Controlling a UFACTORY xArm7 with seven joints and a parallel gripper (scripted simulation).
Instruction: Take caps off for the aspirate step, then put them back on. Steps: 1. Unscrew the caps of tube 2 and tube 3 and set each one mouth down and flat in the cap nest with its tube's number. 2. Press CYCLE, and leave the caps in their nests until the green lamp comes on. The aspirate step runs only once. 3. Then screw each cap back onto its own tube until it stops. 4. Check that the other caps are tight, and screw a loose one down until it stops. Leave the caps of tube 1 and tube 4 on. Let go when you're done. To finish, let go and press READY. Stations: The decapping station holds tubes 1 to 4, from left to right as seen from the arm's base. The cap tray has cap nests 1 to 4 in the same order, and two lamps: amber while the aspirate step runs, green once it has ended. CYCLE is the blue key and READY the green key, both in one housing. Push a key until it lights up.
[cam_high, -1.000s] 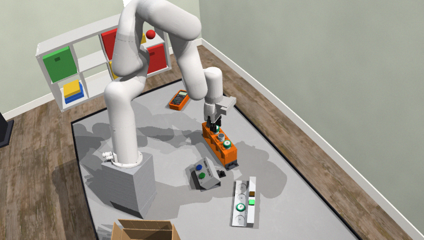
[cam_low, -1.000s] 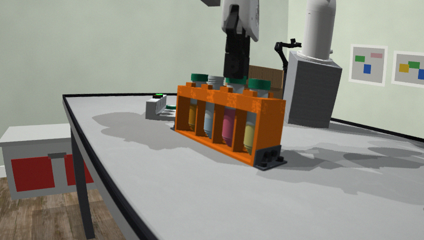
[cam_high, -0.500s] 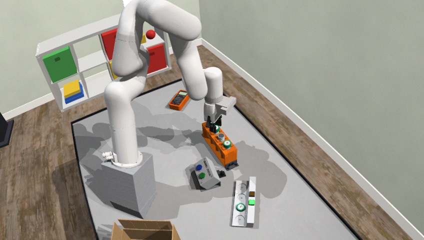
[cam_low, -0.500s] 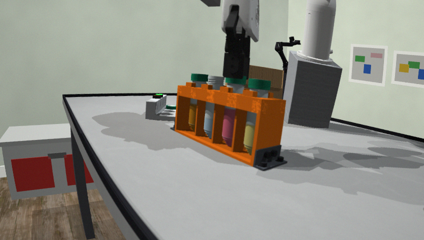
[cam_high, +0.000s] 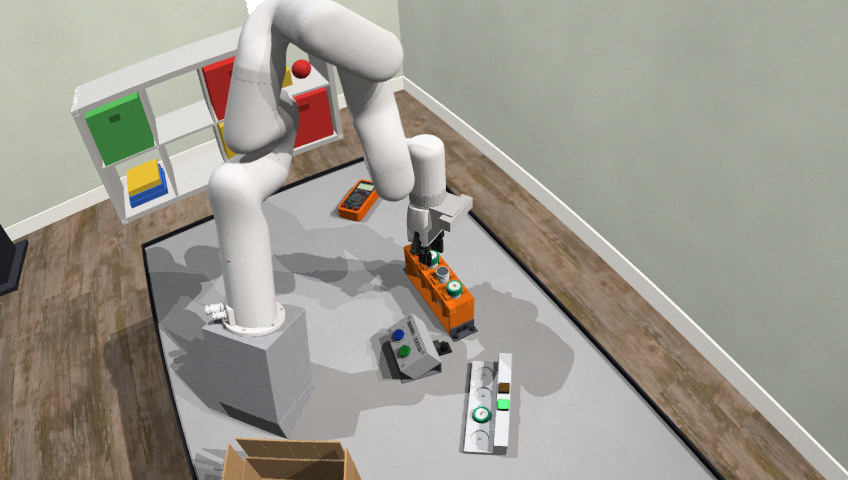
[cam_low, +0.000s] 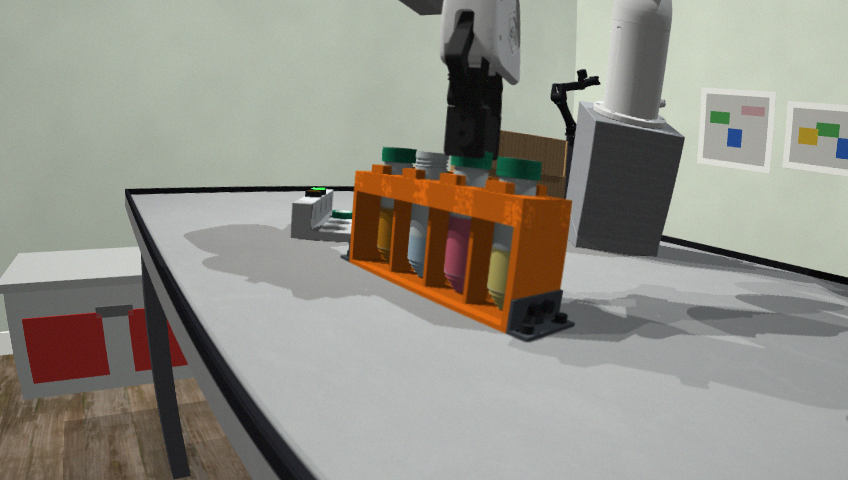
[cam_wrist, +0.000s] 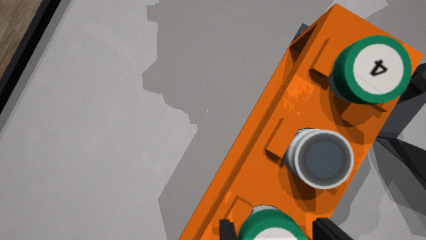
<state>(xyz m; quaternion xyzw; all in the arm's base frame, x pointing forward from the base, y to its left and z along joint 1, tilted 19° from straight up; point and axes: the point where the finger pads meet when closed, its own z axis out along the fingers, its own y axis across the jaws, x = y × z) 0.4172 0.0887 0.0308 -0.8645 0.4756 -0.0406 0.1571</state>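
My hand is 2 cm above the cap 2. The rest, counted from my hand: cap 4: 1 cm ahead, 10 cm to the right, 2 cm below; then tube 3 threaded neck: 5 cm to the right, 2 cm below; then cap 1: 5 cm to the left, 2 cm below.
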